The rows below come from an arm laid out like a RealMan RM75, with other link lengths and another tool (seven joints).
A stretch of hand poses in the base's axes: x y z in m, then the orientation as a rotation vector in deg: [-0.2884, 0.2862, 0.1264, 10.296, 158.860, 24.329]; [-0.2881, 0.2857, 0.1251, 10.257, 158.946, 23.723]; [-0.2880, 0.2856, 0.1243, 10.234, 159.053, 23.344]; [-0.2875, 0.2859, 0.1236, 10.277, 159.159, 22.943]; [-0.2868, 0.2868, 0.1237, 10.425, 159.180, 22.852]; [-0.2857, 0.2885, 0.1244, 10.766, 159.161, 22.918]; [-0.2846, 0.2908, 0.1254, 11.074, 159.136, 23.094]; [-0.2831, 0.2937, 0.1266, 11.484, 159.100, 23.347]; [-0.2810, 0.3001, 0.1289, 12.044, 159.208, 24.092]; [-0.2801, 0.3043, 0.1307, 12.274, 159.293, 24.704]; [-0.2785, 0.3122, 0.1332, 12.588, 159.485, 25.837]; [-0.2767, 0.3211, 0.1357, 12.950, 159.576, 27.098]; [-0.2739, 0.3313, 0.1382, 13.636, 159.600, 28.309]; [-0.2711, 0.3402, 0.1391, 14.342, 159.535, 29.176]
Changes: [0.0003, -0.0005, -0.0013, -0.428, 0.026, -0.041]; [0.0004, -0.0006, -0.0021, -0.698, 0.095, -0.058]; [0.0009, -0.0003, -0.0028, -0.974, 0.173, -0.122]; [0.0016, 0.0006, -0.0027, -1.021, 0.210, -0.230]; [0.0027, 0.0023, -0.0020, -0.933, 0.252, -0.454]; [0.0038, 0.0046, -0.0010, -0.774, 0.292, -0.642]; [0.0053, 0.0075, 0.0002, -0.548, 0.345, -0.890]; [0.0074, 0.0139, 0.0025, 0.028, 0.607, -1.146]; [0.0083, 0.0181, 0.0043, 0.473, 0.783, -1.201]; [0.0099, 0.0260, 0.0068, 1.281, 1.128, -1.221]; [0.0117, 0.0349, 0.0093, 2.185, 1.403, -1.273]; [0.0145, 0.0451, 0.0118, 3.096, 1.674, -1.558]; [0.0173, 0.0540, 0.0127, 3.777, 1.832, -1.918]
